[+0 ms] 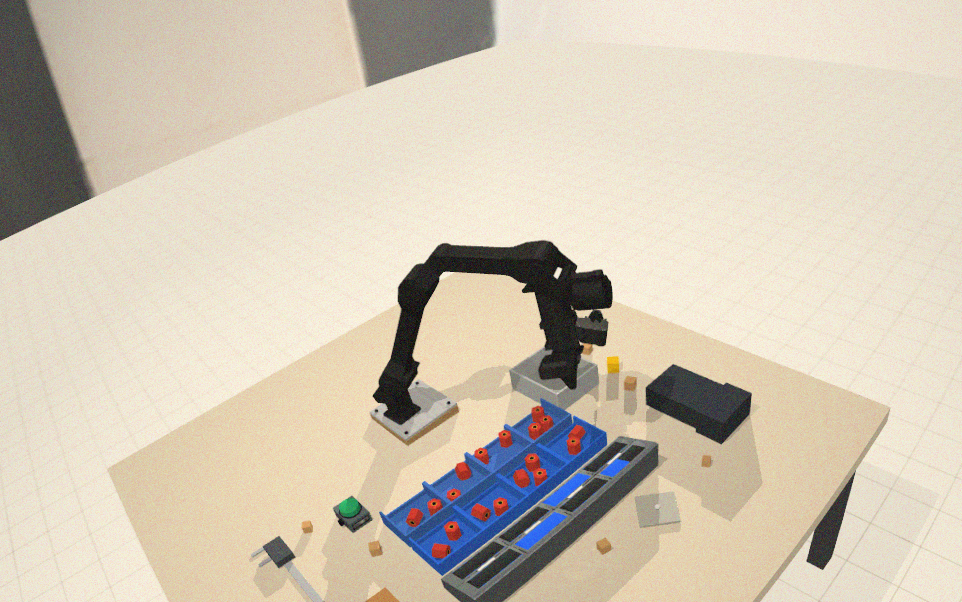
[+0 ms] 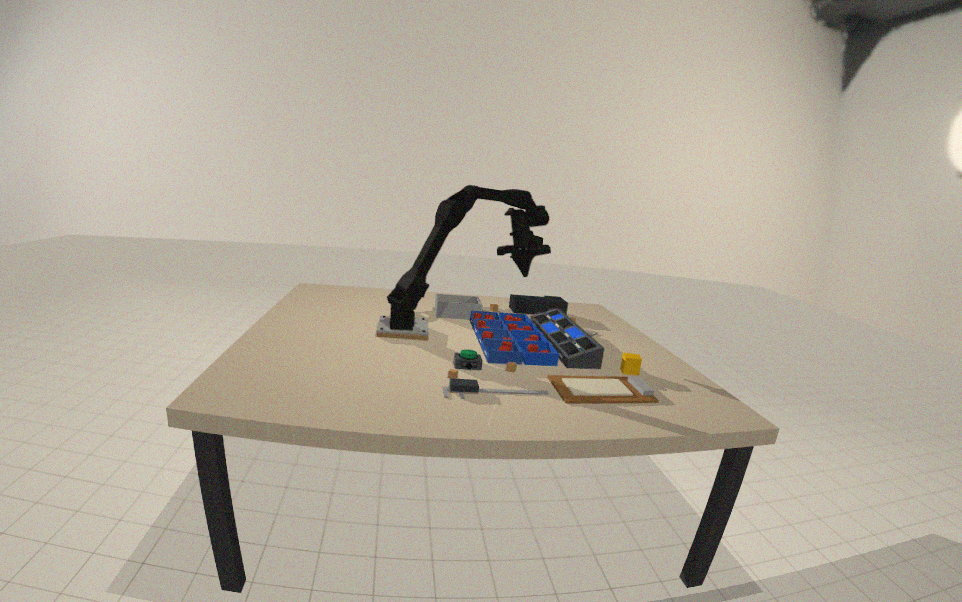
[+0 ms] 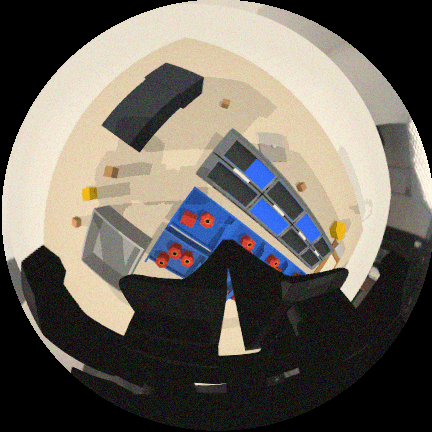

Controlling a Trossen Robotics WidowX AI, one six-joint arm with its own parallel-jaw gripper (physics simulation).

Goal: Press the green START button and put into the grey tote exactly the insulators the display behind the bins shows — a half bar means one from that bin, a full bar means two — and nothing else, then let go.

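Frame: origin at the arm's base, x left, y back, z up, level; metres.
Seen in the pictures: gripper, fingertip midpoint: (image 1: 573, 388) (image 2: 525, 276) (image 3: 226, 244); arm's base, link origin: (image 1: 402, 412) (image 2: 400, 326).
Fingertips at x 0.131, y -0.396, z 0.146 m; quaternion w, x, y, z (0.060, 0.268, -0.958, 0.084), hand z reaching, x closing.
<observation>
Offsets run from my fingertips to a thing's top centre.
My gripper (image 1: 573, 384) (image 2: 524, 274) (image 3: 226, 244) is shut and empty, high above the far end of the blue bins @(dx -0.323, dy +0.045, dz -0.134 m) (image 1: 425, 555) (image 2: 542, 359) (image 3: 196, 197). Red insulators lie in the bins; the far compartment on the display side holds two @(dx -0.004, dy +0.012, dz -0.137 m) (image 1: 573, 445) (image 3: 207, 220). The grey tote @(dx +0.144, dy +0.183, dz -0.114 m) (image 1: 528, 389) (image 2: 458, 306) (image 3: 136, 234) stands beyond the bins' far end; no insulator shows in its visible part. The display (image 1: 553, 550) (image 2: 587, 357) (image 3: 230, 137) shows a half blue bar @(dx -0.011, dy -0.119, dz -0.105 m) (image 1: 615, 468) (image 3: 260, 174) and two full-looking bars @(dx -0.115, dy -0.065, dz -0.122 m) (image 1: 569, 489) @(dx -0.227, dy -0.101, dz -0.105 m) (image 3: 309, 227). The green button @(dx -0.394, dy +0.247, dz -0.128 m) (image 1: 349, 506) (image 2: 468, 353) is at the near end.
A black box @(dx +0.232, dy -0.135, dz -0.112 m) (image 1: 698, 402) (image 2: 537, 304) (image 3: 155, 105) stands past the display's far end. A yellow cube @(dx +0.262, dy +0.105, dz -0.141 m) (image 1: 612, 364) (image 3: 89, 193) is near the tote. A wooden frame @(dx -0.557, dy -0.048, dz -0.150 m) (image 2: 603, 399), another yellow cube @(dx -0.431, dy -0.190, dz -0.123 m) (image 2: 630, 364) and a dark-headed tool @(dx -0.574, dy +0.215, dz -0.149 m) (image 1: 278, 551) (image 2: 463, 385) lie at the near side.
</observation>
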